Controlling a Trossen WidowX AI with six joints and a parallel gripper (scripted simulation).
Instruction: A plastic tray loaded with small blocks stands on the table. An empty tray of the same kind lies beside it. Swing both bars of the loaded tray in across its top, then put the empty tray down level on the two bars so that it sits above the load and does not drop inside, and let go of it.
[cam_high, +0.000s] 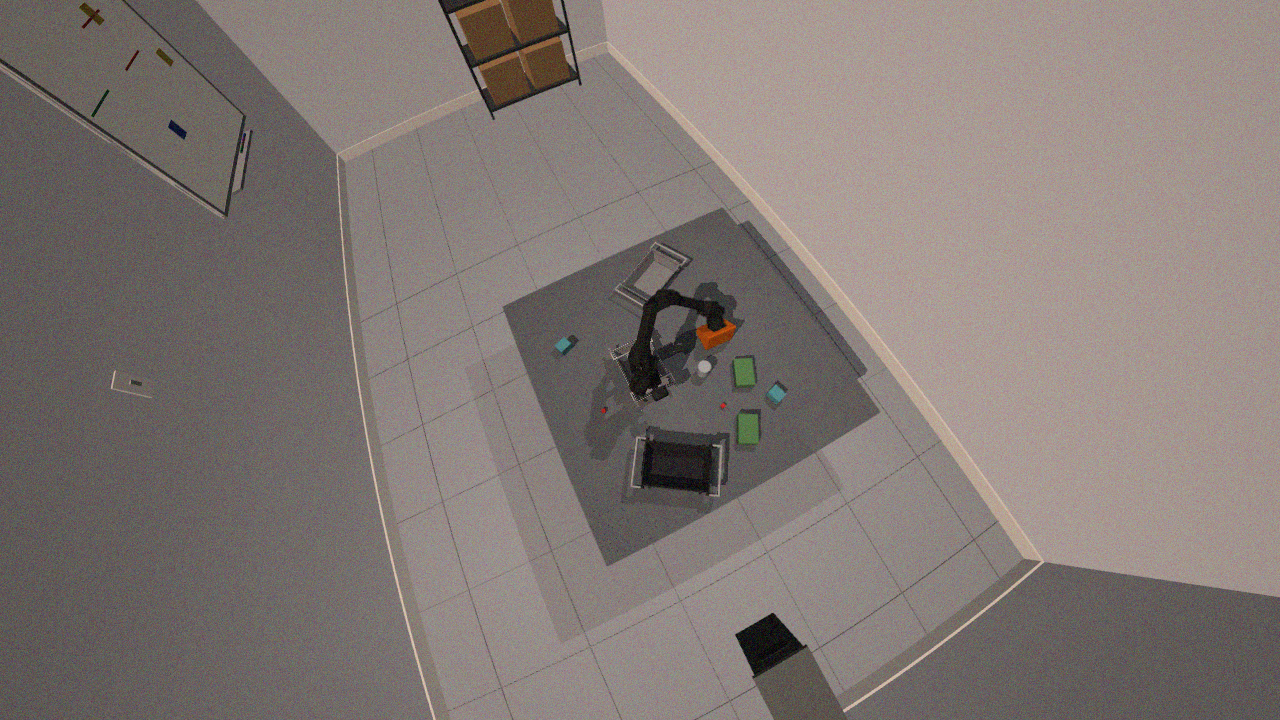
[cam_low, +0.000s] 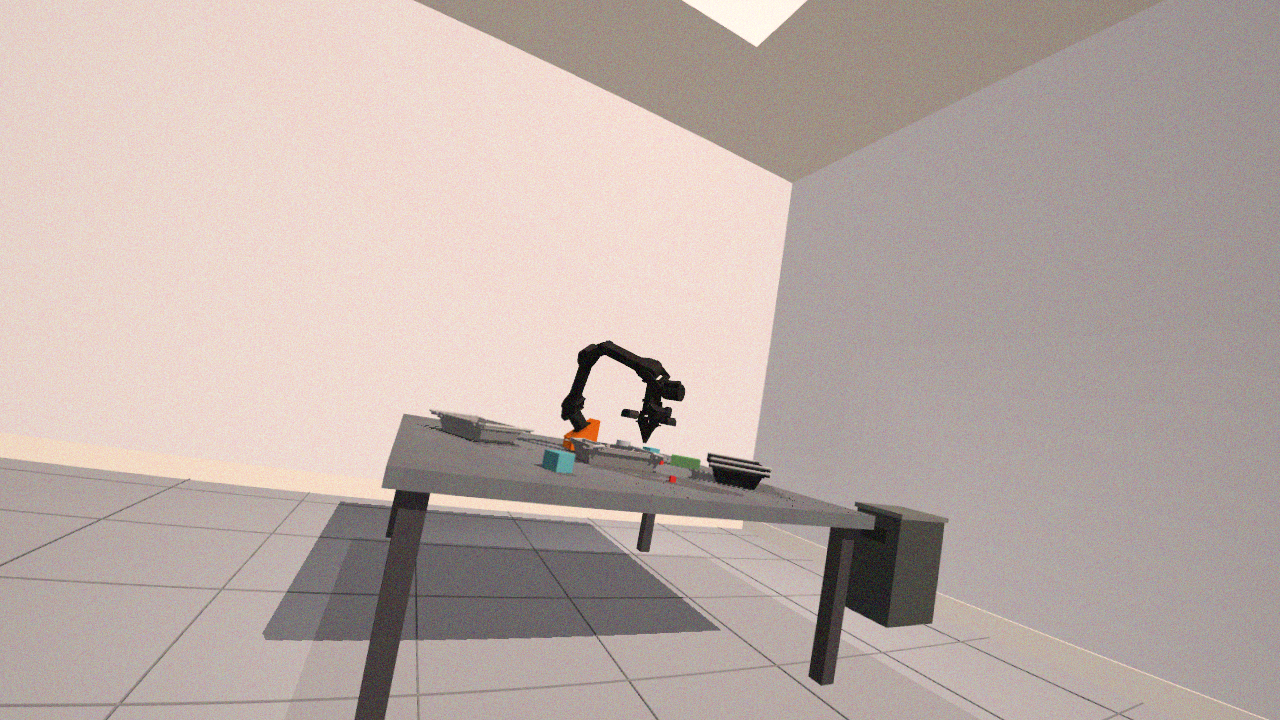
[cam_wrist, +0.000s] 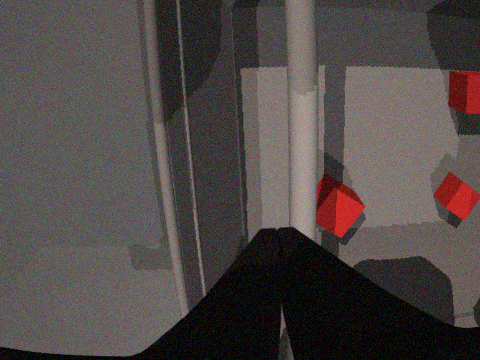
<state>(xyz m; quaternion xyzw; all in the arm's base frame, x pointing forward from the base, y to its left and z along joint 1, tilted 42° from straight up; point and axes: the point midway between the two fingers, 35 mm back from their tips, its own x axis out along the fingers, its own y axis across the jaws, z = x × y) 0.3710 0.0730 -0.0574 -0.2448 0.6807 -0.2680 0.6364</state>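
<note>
Right now the grey tray is 260 mm behind my gripper tip, 500 mm to the right of it and 40 mm below it.
</note>
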